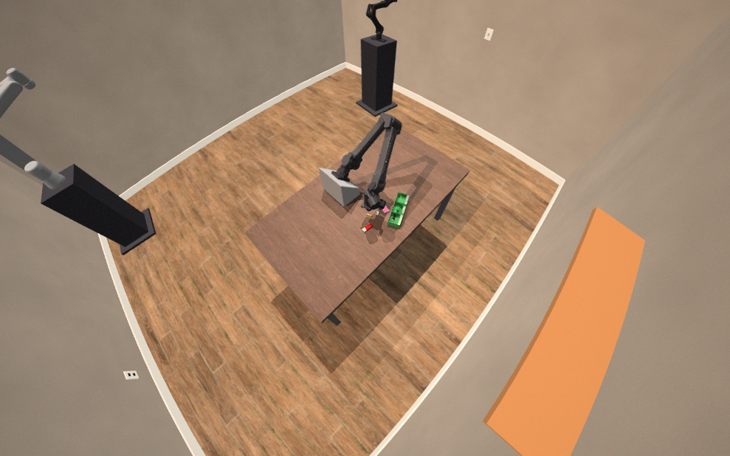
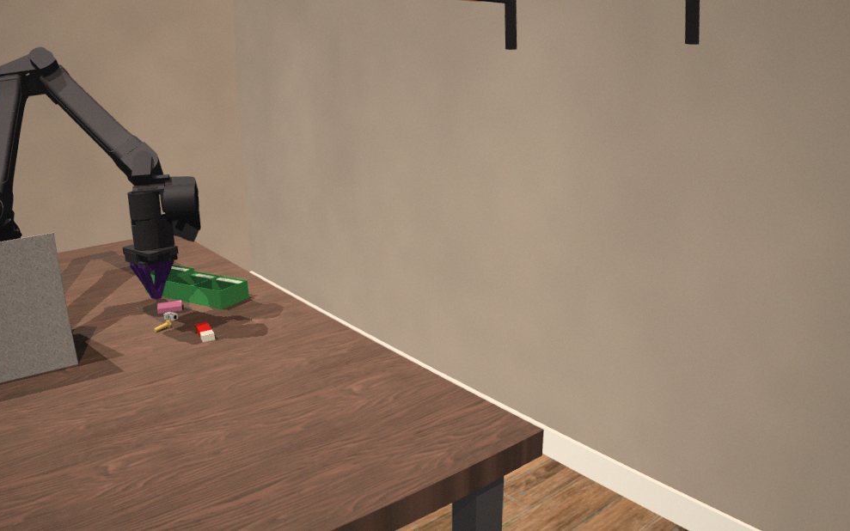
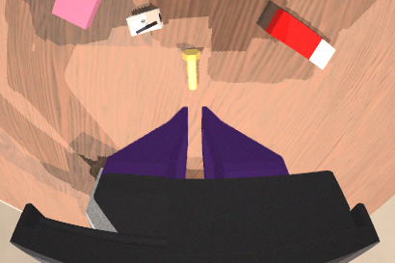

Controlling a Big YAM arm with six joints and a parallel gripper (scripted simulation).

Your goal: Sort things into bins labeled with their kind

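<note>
The brass-coloured bolt lies 7 cm below my hand, 1 cm to the left of it and 1 cm ahead of it. The rest, counted from my hand: pink pad (12 cm to the left, 7 cm below, 4 cm ahead); then red-and-white block (8 cm to the right, 7 cm below, 7 cm ahead); then white piece (7 cm below, 5 cm to the left, 3 cm ahead).
</note>
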